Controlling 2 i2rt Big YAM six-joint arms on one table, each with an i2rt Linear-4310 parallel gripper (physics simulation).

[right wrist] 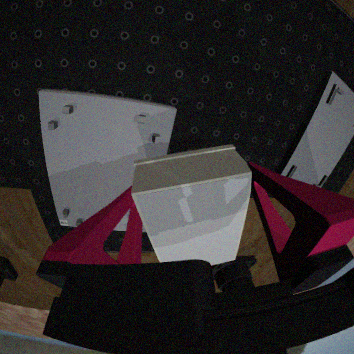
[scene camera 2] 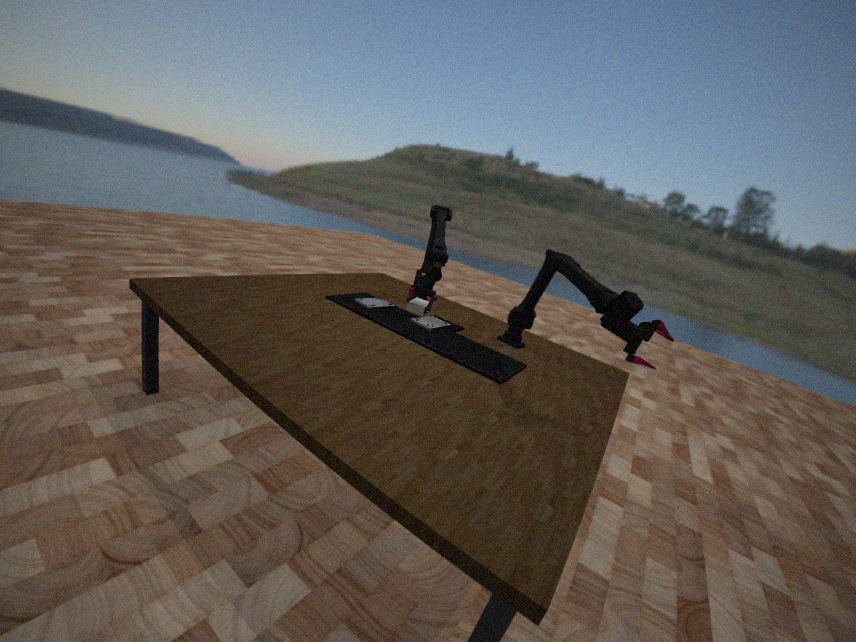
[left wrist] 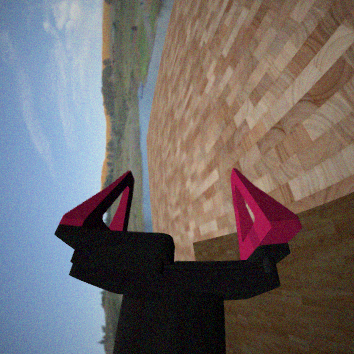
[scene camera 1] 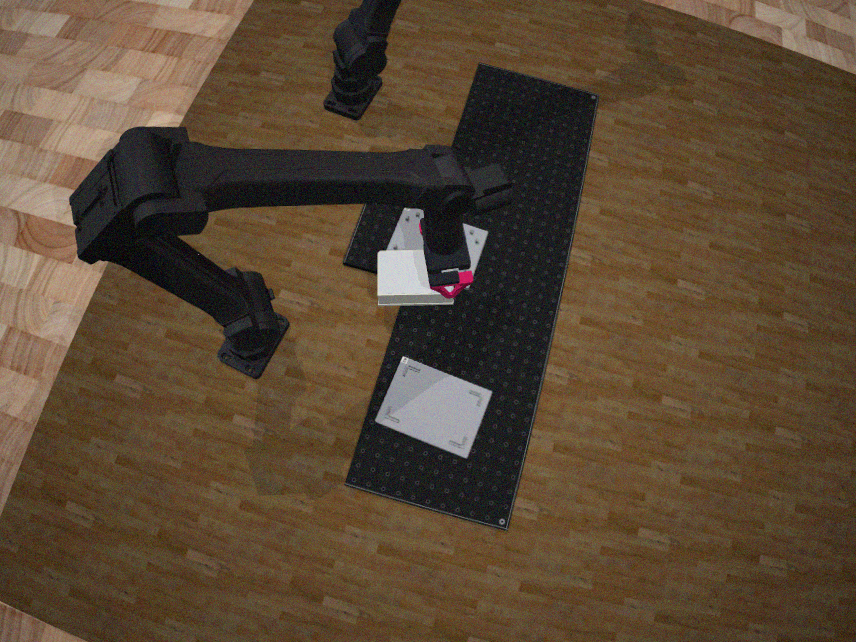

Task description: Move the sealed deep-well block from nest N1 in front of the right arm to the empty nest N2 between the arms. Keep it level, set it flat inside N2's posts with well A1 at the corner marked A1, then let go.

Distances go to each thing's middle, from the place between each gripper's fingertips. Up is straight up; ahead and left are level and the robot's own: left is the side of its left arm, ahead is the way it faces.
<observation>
The white block (scene camera 1: 403, 280) lies 50 mm behind my right hand, 20 mm to the right of it and 10 mm below it.
Now: the white block 24 cm behind my left hand, 99 cm to the right of it and 23 cm below it.
</observation>
